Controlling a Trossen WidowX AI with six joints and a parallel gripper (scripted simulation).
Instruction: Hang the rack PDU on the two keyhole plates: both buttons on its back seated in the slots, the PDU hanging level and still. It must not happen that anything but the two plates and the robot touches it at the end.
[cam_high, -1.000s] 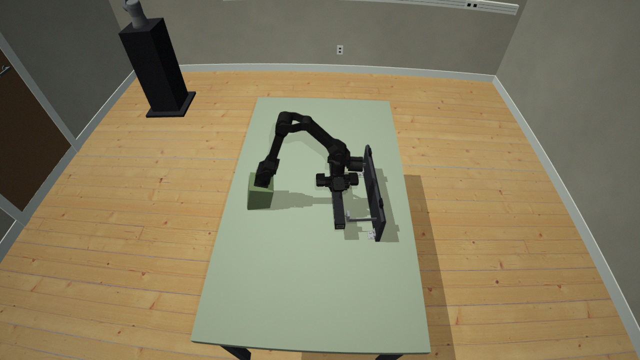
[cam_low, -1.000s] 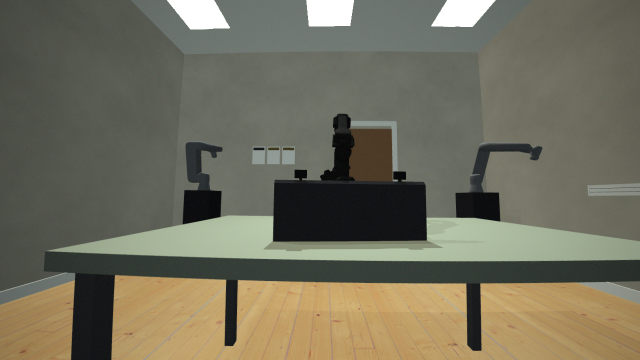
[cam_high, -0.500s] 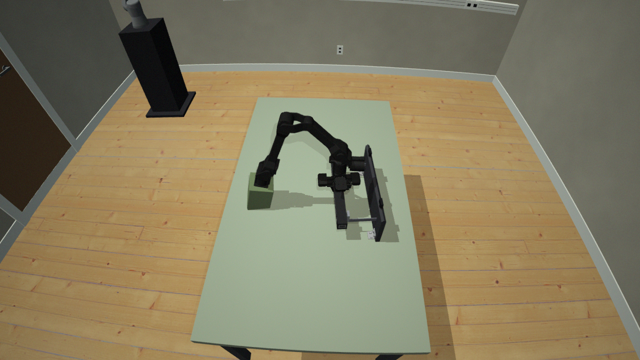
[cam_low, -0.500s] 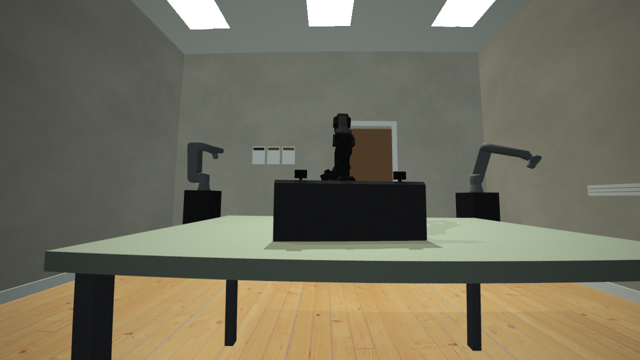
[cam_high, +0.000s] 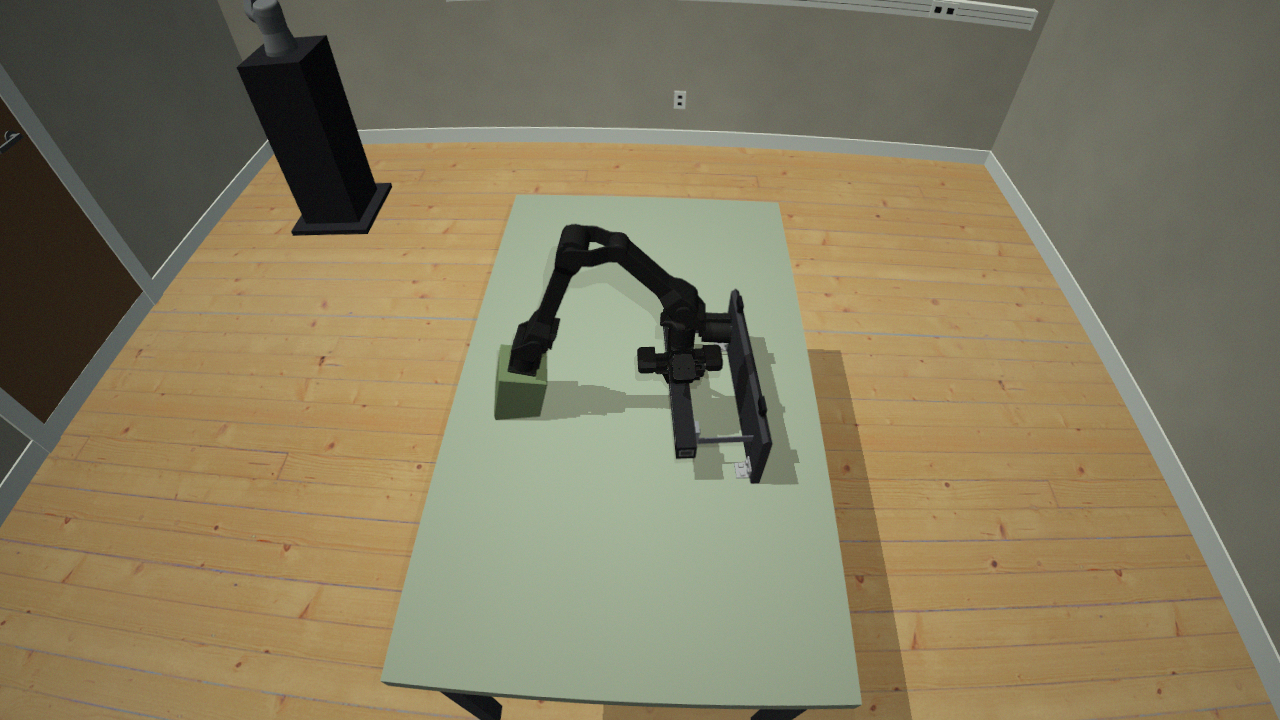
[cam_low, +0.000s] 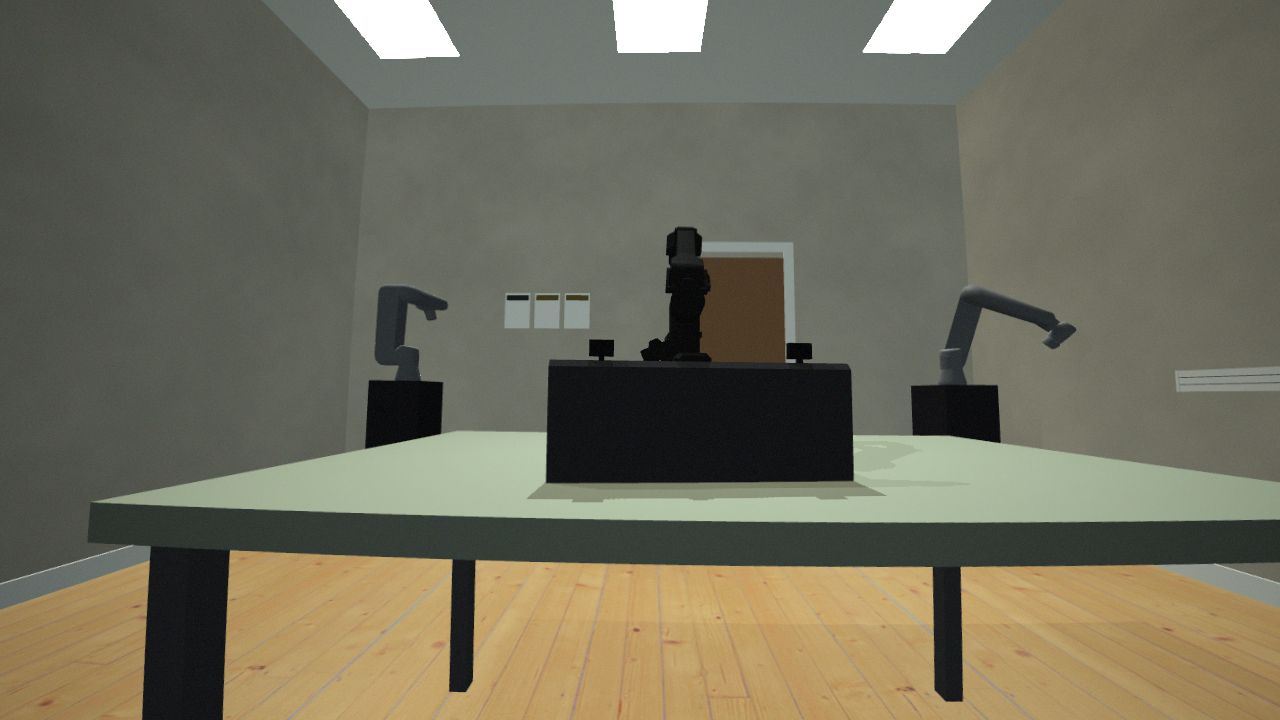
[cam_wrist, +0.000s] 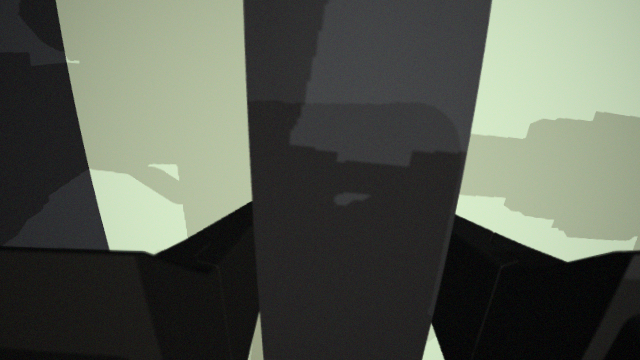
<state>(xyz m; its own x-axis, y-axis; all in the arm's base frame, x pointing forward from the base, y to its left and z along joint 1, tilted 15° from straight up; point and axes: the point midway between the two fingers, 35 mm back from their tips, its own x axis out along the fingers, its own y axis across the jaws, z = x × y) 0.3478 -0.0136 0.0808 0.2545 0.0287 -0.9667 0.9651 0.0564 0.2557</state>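
My hand is 1 cm short of the rack PDU, 2 cm to the left of it and 1 cm above it. Also, from my hand: black panel 16 cm ahead, 1 cm to the left, 5 cm below.
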